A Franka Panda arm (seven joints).
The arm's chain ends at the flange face. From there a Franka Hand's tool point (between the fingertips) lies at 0.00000 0.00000 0.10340 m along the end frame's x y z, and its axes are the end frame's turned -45 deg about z.
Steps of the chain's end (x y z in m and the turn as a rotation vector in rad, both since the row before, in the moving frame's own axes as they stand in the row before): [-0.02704 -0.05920 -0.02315 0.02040 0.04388 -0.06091]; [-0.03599 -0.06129 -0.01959 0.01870 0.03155 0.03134]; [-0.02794 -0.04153 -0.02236 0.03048 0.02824 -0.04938]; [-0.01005 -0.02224 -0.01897 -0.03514 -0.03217 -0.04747]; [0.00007 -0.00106 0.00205 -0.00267 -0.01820 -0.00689]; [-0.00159 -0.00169 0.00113 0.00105 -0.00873 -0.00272]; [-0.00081 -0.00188 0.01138 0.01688 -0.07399 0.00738]
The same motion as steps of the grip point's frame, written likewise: [0.02749 -0.05941 -0.02327 -0.01660 0.04545 -0.06091]; [0.02155 -0.06779 -0.01966 -0.00909 0.03553 0.03134]; [0.01390 -0.04939 -0.02245 0.00158 0.04152 -0.04938]; [0.00371 -0.02250 -0.01909 -0.00210 -0.04760 -0.04747]; [-0.00073 -0.00183 0.00203 0.01098 -0.01476 -0.00689]; [-0.00049 -0.00303 0.00113 0.00692 -0.00543 -0.00272]; [-0.00339 -0.00856 0.01108 0.06425 -0.04038 0.00738]
